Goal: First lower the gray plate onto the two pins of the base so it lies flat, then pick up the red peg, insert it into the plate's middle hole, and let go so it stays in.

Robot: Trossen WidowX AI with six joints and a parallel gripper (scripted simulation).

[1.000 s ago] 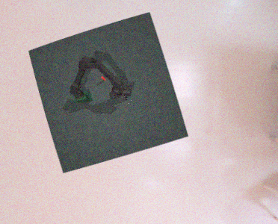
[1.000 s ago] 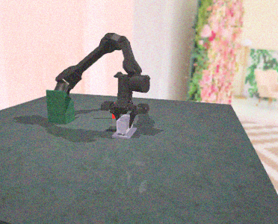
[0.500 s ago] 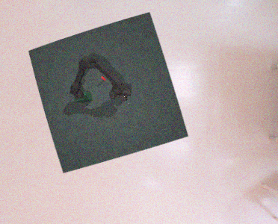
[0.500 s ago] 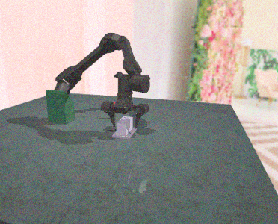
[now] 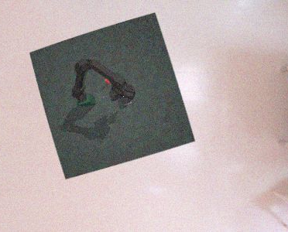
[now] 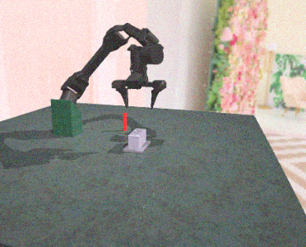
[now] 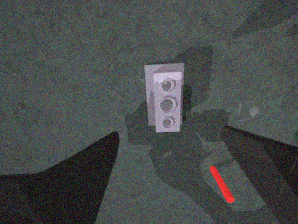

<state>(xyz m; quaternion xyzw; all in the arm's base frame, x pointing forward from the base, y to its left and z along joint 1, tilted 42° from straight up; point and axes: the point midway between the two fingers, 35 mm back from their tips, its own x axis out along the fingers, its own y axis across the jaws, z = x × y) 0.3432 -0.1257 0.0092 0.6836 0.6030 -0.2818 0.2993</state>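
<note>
Now: gripper tip 20 cm to the right of the red peg, 12 cm past it and 11 cm above it. Also, from my gripper tip: base: 14 cm below, 1 cm behind; gray plate: 10 cm below, 1 cm behind.
</note>
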